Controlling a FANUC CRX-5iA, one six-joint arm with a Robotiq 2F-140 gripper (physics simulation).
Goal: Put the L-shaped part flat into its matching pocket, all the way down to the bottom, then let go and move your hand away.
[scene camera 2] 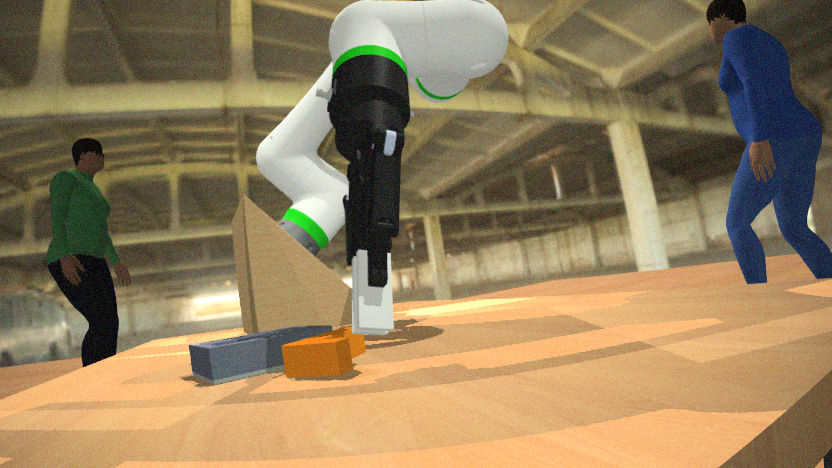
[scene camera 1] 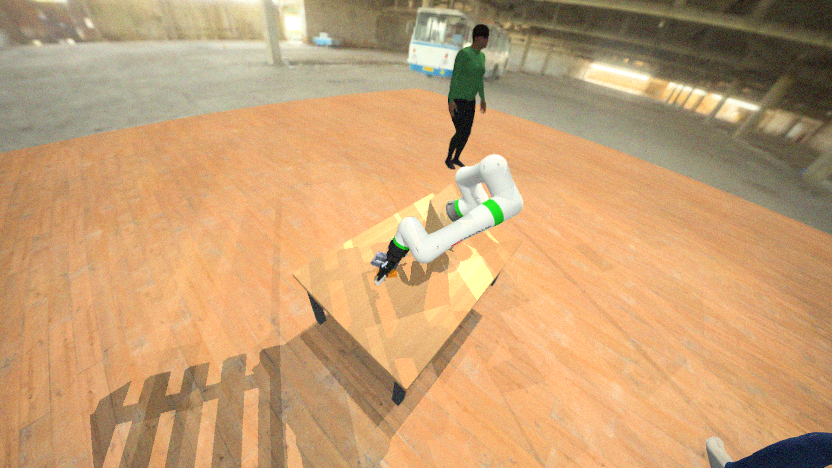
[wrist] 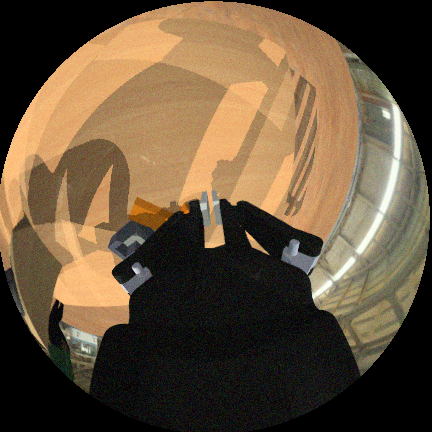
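Where they show: gripper, between the fingertips: (scene camera 2: 372, 331) (scene camera 1: 377, 283) (wrist: 209, 198); arm's base, origin of its link: (scene camera 2: 285, 253) (scene camera 1: 453, 211).
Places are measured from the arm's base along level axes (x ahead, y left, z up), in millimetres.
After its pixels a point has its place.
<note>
The orange L-shaped part (scene camera 1: 393, 274) @[x 562, y 53, z -155 mm] (scene camera 2: 317, 357) @[x 639, y 4, z -163 mm] (wrist: 145, 211) @[x 563, y 47, z -150 mm] lies on the table beside the grey-blue block (scene camera 1: 379, 256) @[x 541, y -93, z -145 mm] (scene camera 2: 232, 357) @[x 590, y -76, z -157 mm] (wrist: 120, 245) @[x 480, y -22, z -162 mm], outside its pocket. In the wrist view the light floor of the pocket shows partly, behind a finger linkage. Whether part and block touch is unclear. My gripper (scene camera 1: 379, 281) @[x 673, y 51, z -144 mm] (scene camera 2: 372, 332) @[x 673, y 51, z -144 mm] (wrist: 209, 198) @[x 673, y 51, z -144 mm] points down with its pale fingertips low at the part's far end. The fingers are almost together, with a thin gap that shows bare wood and no object held. In the wrist view most of the part lies left of the fingertips, and the linkage hides some of it.
A tapered wooden board (scene camera 2: 285, 279) @[x 166, y -8, z -69 mm] stands upright behind the block, near the arm's base. The wooden table (scene camera 1: 401, 349) @[x 808, y 380, z -180 mm] (scene camera 2: 465, 419) @[x 827, y 60, z -180 mm] carries everything. A person in green (scene camera 1: 467, 75) (scene camera 2: 78, 215) stands beyond the table, and a person in blue (scene camera 1: 779, 454) (scene camera 2: 762, 87) stands on another side.
</note>
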